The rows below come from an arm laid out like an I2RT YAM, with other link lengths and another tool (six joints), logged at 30 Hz.
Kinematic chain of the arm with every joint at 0, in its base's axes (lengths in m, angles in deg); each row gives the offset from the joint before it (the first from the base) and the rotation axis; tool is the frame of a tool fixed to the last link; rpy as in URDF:
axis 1: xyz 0 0 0.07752 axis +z
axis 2: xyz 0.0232 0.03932 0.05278 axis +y
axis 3: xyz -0.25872 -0.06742 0 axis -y
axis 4: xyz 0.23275 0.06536 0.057 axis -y
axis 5: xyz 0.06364 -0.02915 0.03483 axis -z
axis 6: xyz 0.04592 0 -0.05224 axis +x
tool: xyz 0.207 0.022 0.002 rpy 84.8 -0.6 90
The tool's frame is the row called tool.
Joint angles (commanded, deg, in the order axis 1, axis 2, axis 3, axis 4, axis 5, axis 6), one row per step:
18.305, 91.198, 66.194, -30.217, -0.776, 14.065
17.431, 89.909, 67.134, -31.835, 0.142, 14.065
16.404, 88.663, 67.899, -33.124, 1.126, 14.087
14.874, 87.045, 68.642, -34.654, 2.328, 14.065
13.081, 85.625, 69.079, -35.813, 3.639, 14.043
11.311, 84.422, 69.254, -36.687, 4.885, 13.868
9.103, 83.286, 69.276, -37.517, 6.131, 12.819
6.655, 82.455, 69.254, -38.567, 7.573, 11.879
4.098, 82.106, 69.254, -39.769, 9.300, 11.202
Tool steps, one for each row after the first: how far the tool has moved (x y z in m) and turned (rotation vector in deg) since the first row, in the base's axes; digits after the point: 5 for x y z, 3 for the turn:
0.00262, -0.01038, 0.01079, -0.528, -0.812, -1.402
0.00569, -0.02213, 0.02103, -1.069, -1.731, -3.022
0.00851, -0.03885, 0.03297, -1.794, -2.793, -5.249
0.01108, -0.05805, 0.04241, -2.671, -3.723, -7.812
0.01243, -0.07688, 0.04927, -3.662, -4.444, -10.194
0.01261, -0.09891, 0.05445, -5.257, -5.026, -12.311
0.01072, -0.12359, 0.05654, -7.124, -4.983, -14.839
0.00692, -0.15007, 0.05525, -9.212, -4.260, -17.792

